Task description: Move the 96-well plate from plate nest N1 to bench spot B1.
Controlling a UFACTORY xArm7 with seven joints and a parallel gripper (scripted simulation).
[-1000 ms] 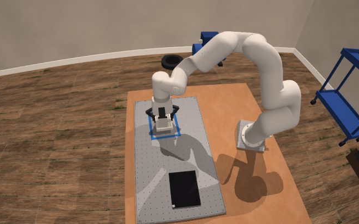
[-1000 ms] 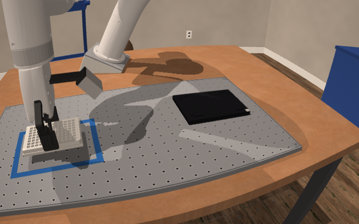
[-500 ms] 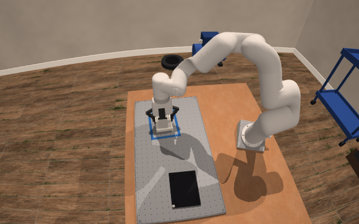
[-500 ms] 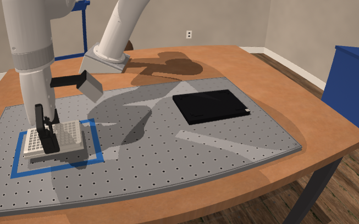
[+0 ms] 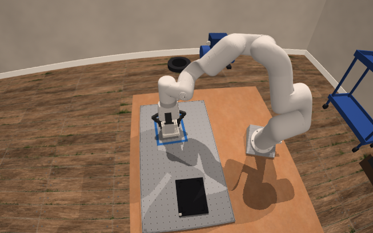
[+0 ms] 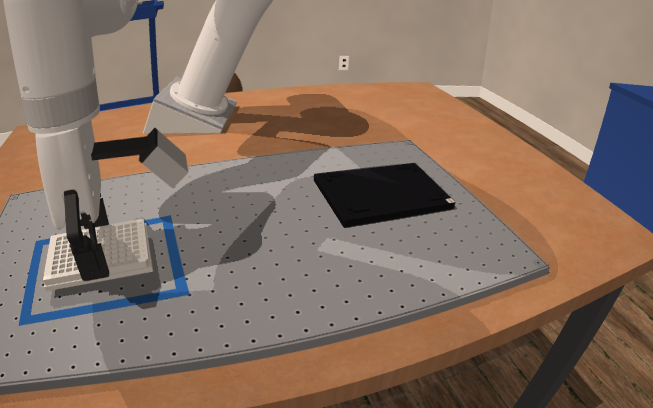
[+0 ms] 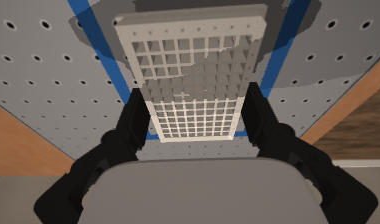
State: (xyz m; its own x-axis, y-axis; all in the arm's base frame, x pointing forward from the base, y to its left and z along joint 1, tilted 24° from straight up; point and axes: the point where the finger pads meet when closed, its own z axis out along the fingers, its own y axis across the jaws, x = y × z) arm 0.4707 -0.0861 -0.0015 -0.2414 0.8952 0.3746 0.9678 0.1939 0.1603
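The white 96-well plate is 1 cm below my hand. Round my hand: black plate nest: 12 cm behind, 36 cm to the left, 2 cm below.
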